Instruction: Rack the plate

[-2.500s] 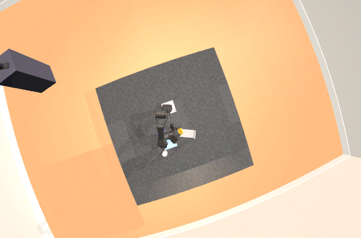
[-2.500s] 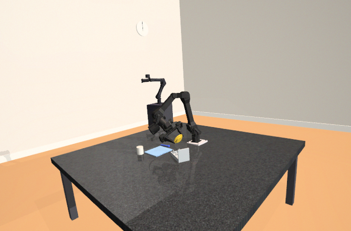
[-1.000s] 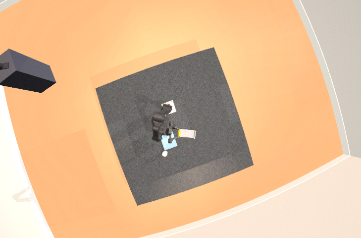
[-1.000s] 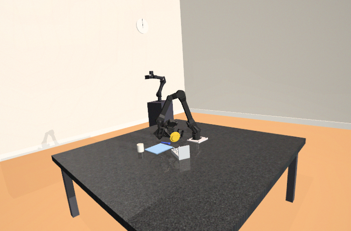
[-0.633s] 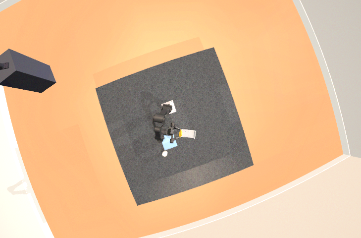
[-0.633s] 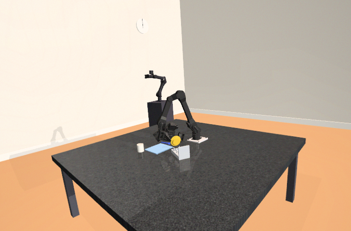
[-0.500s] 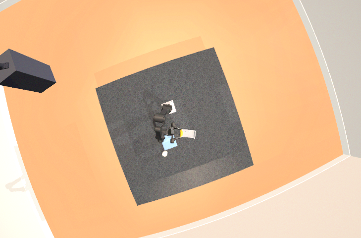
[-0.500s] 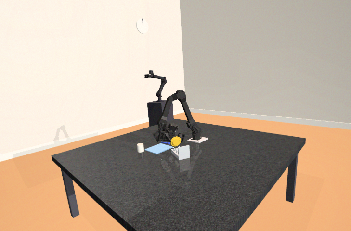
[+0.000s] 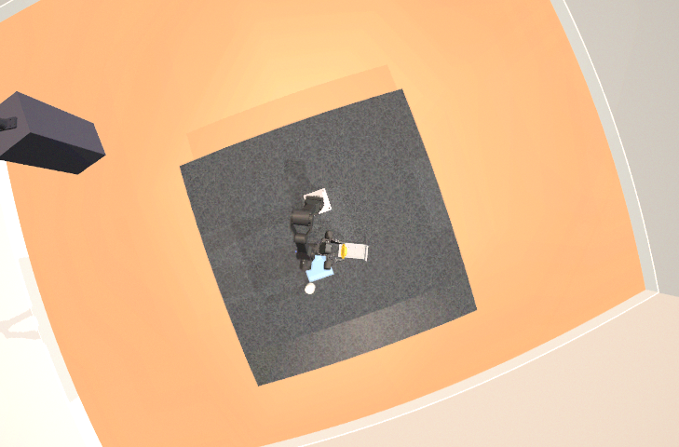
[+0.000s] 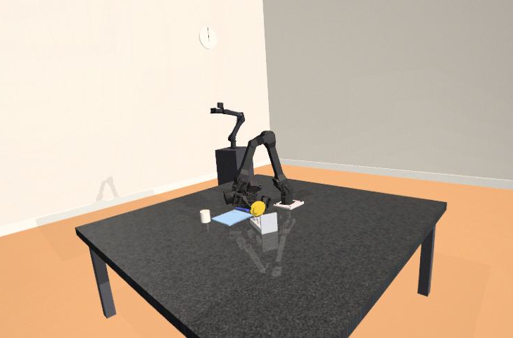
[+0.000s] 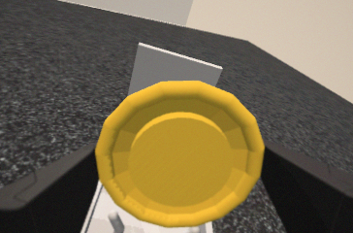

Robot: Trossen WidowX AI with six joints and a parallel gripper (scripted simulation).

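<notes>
My gripper tip is 4 cm above the dish rack, 3 cm to the right of it and 2 cm short of it. The rest, counted from my gripper tip: white cup 25 cm to the right, 9 cm ahead, 4 cm below; then yellow plate 1 cm to the right; then light blue mat 16 cm to the right, 7 cm below.
</notes>
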